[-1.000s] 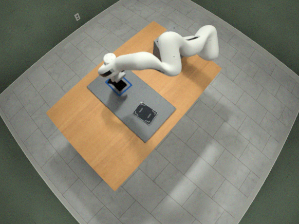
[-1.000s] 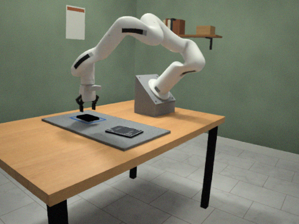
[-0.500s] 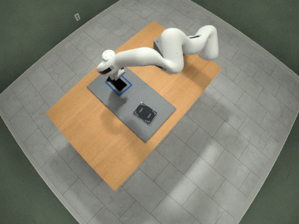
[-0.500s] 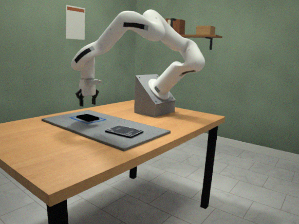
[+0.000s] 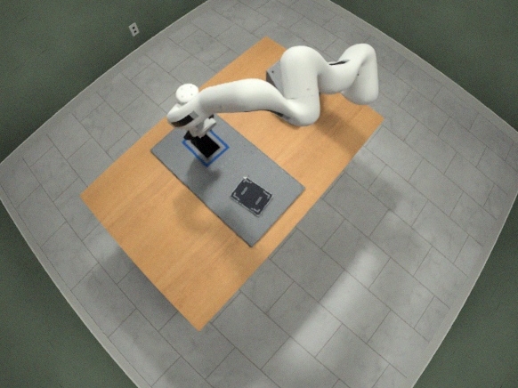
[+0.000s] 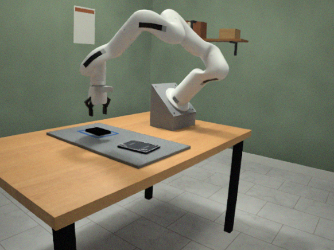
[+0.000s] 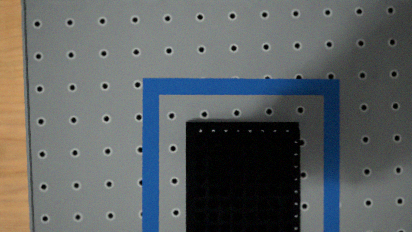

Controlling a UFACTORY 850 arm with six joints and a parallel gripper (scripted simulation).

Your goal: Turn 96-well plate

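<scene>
The 96-well plate lies 10 cm below my hand. From my hand the other things lie so: plate nest N1 (35 cm to the left, 10 cm below, 3 cm ahead).
</scene>
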